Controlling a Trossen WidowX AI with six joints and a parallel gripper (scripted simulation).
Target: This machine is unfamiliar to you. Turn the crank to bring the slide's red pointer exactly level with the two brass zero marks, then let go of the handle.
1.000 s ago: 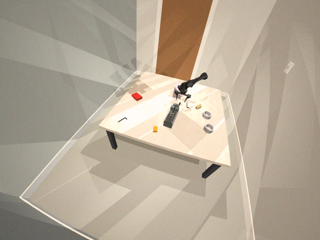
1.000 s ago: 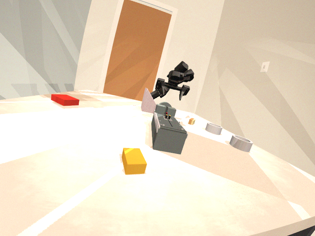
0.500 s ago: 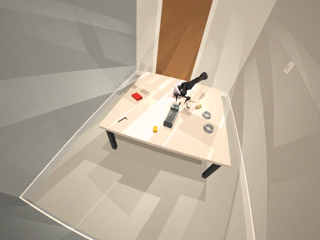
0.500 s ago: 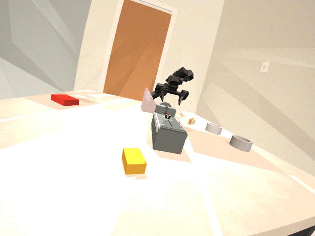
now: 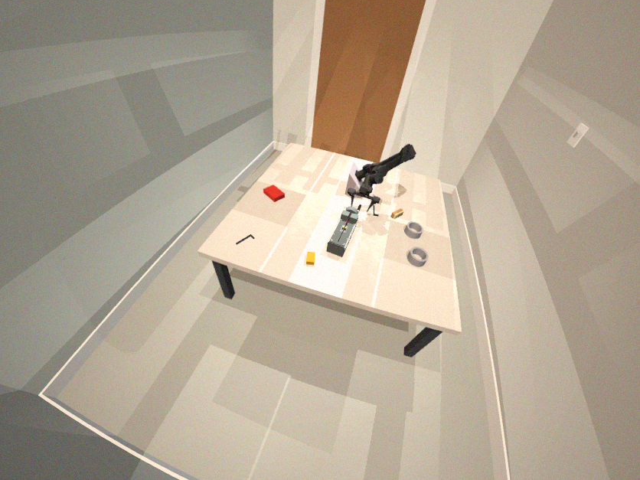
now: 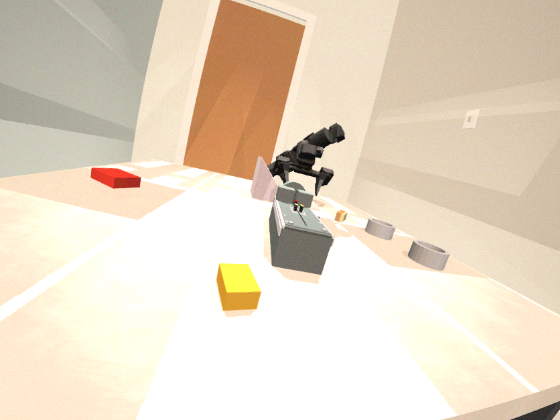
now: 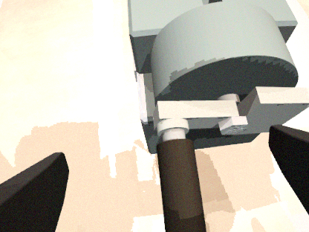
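Now: the dark brown crank handle 2 cm behind my gripper tip. Round my gripper tip: red pointer 11 cm ahead, 5 cm to the right, 2 cm below; yellow block 35 cm ahead, 18 cm to the right, 9 cm below; tan block 16 cm behind, 25 cm to the left, 8 cm below.
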